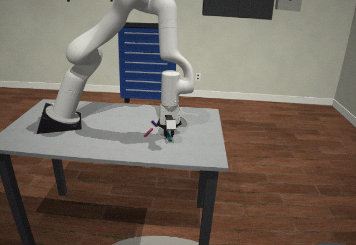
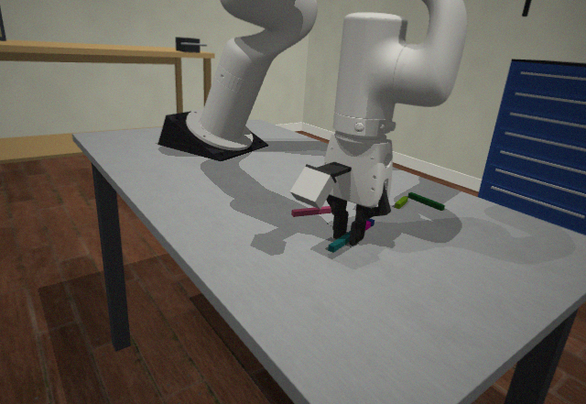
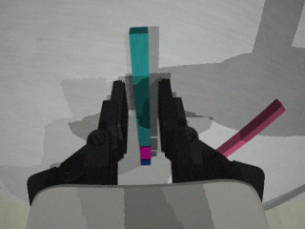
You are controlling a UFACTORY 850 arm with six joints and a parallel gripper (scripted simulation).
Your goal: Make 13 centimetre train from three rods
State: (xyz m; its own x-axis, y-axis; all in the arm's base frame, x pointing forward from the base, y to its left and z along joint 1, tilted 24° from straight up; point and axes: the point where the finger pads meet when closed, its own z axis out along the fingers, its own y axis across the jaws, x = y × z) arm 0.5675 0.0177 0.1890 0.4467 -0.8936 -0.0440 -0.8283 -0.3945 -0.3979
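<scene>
Right now my hand is 2 cm above the turquoise rod. Also, from my hand: pink rod 11 cm behind, 2 cm below; then magenta rod 3 cm behind, 5 cm to the left, 2 cm below; then blue rod 4 cm behind, 7 cm to the left, 2 cm below.
</scene>
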